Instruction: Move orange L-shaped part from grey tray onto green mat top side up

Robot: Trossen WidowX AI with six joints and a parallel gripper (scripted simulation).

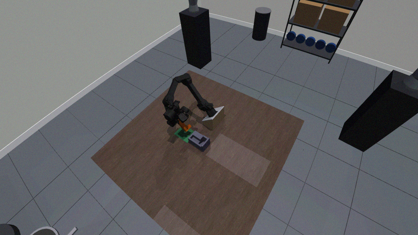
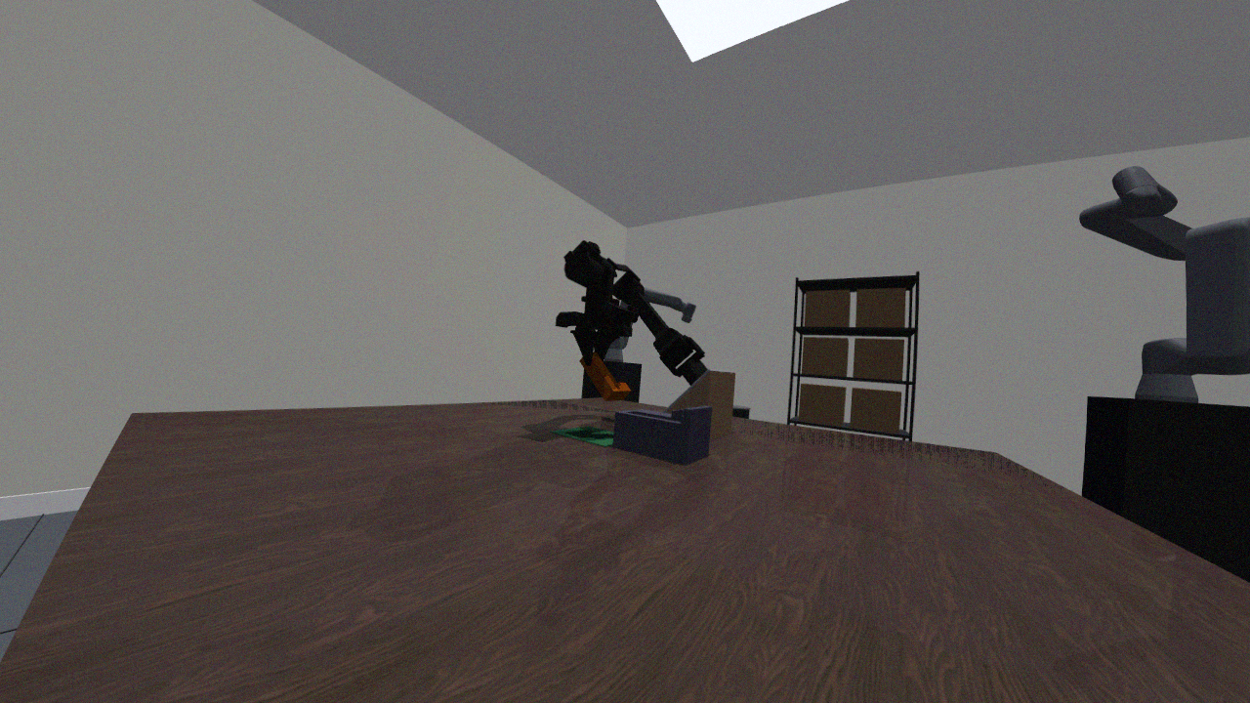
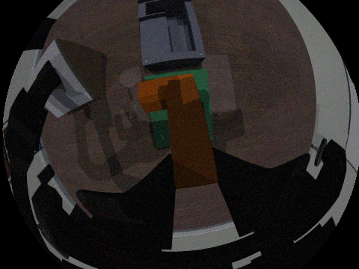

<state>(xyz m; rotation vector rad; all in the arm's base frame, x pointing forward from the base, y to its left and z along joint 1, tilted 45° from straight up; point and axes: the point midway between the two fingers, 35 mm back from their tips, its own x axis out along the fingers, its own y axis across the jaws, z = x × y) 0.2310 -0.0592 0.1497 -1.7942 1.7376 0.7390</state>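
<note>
Right now the green mat is 16 cm below my gripper tip and 2 cm to the left of it. Also, from my gripper tip: orange L-shaped part 3 cm to the left, 3 cm below, 2 cm behind.
</note>
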